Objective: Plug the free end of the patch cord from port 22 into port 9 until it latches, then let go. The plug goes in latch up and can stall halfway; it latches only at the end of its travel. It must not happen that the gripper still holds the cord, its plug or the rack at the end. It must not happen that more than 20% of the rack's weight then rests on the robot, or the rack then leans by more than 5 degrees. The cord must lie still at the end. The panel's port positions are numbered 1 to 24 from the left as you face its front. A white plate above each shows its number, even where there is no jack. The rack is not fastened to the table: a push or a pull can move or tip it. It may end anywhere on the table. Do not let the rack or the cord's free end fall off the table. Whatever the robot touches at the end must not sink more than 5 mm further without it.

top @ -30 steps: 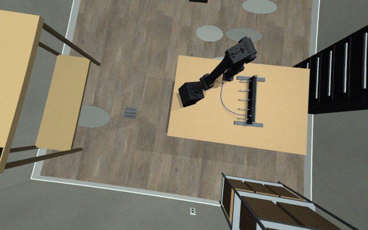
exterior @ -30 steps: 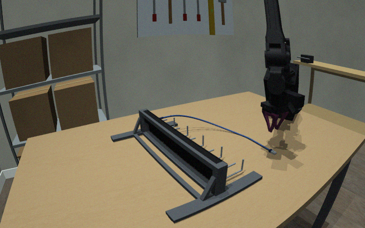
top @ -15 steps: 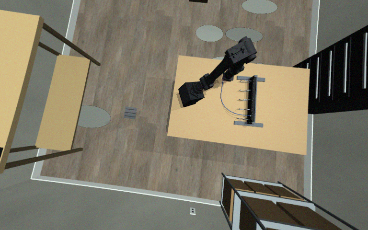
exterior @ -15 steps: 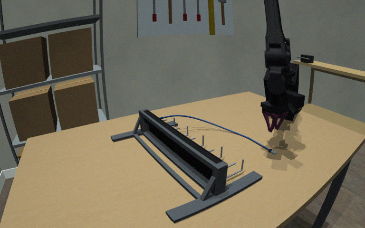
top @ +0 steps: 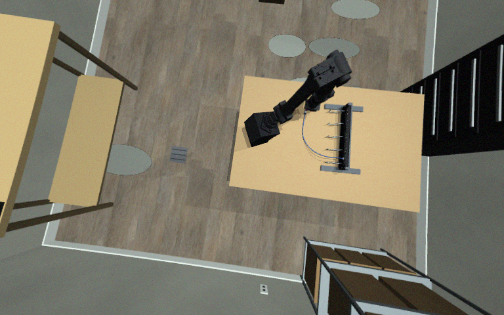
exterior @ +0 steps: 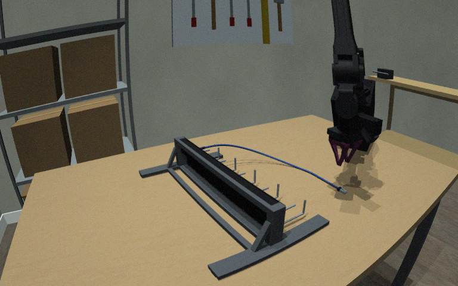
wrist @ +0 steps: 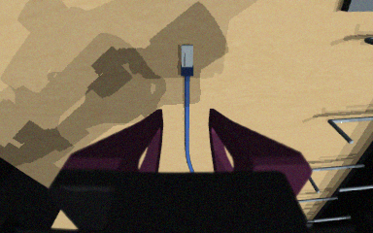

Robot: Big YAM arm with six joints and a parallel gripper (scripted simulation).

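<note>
Now: the grey plug 20 mm to the left of my hand and 80 mm below it.
</note>
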